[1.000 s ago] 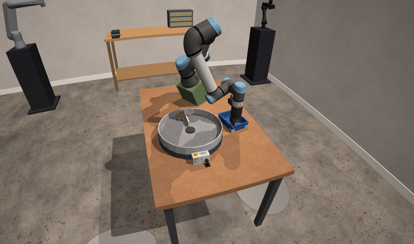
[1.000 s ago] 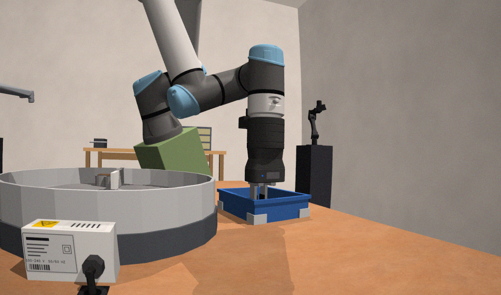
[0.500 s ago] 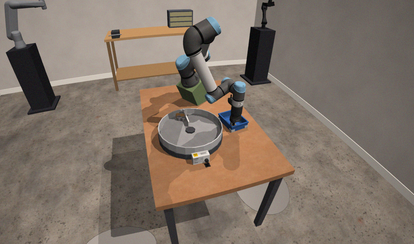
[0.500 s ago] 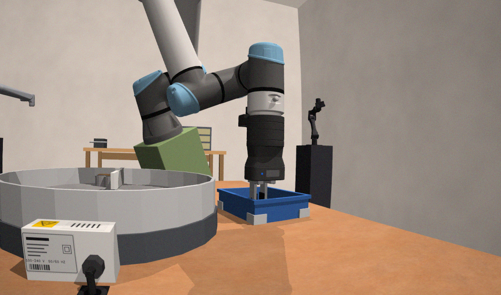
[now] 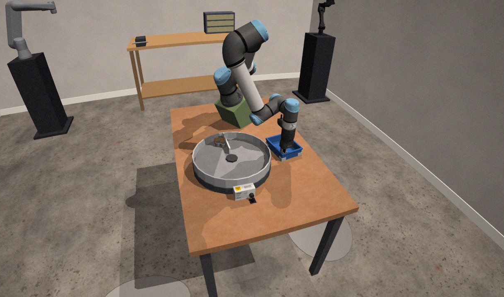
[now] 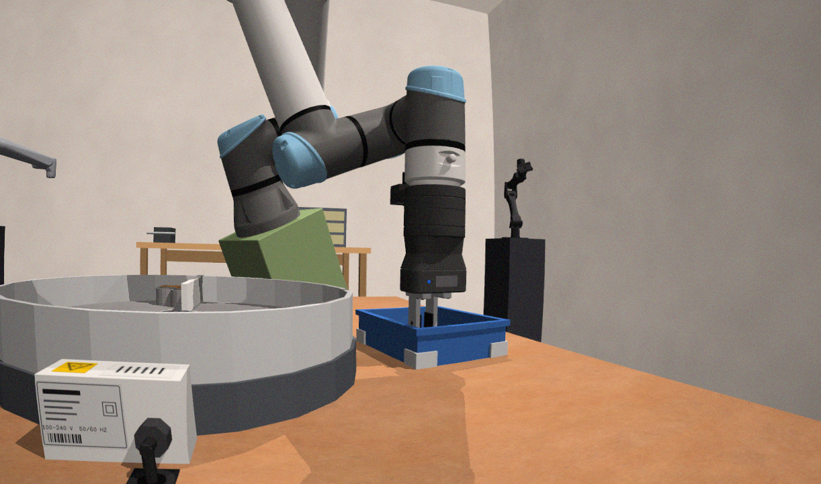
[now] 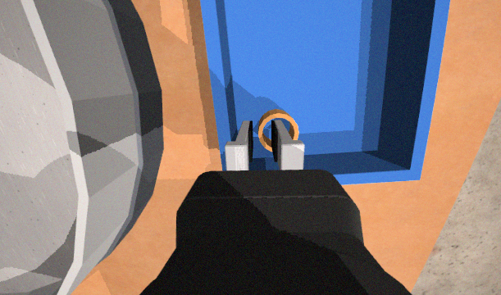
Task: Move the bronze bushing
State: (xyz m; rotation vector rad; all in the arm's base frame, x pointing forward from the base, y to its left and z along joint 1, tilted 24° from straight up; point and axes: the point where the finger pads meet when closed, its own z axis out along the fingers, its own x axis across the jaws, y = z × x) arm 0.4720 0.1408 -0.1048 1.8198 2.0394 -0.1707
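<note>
My hand is 60 mm past the blue crate, 40 mm to the right of it and 20 mm above it. Also, from my hand: grey turntable 310 mm to the right, 10 mm behind, 10 mm above.
</note>
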